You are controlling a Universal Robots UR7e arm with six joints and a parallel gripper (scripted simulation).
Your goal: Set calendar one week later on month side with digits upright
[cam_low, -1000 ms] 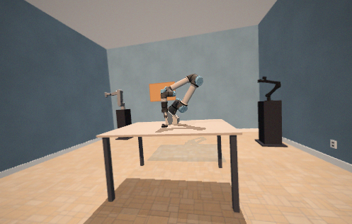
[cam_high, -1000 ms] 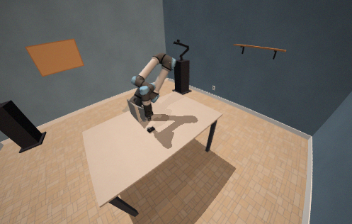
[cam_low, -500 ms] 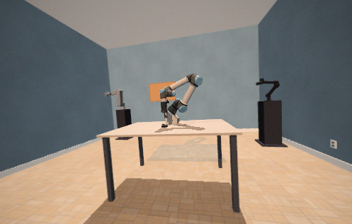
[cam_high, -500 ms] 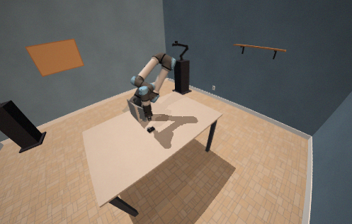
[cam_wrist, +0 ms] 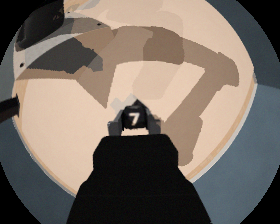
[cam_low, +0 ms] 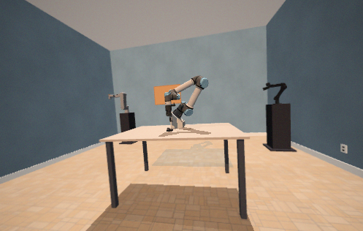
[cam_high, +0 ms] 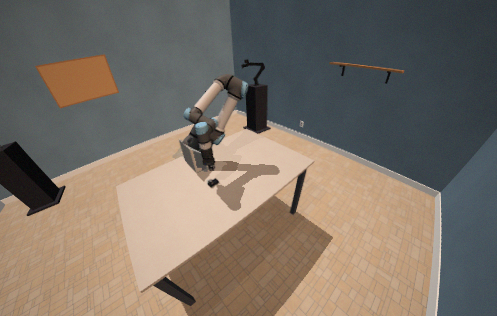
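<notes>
The dark calendar cube lies 110 mm below my hand, 40 mm to the right of it and 20 mm ahead of it. From my hand the other things lie so: calendar tray (130 mm below, 20 mm to the right, 20 mm ahead).
</notes>
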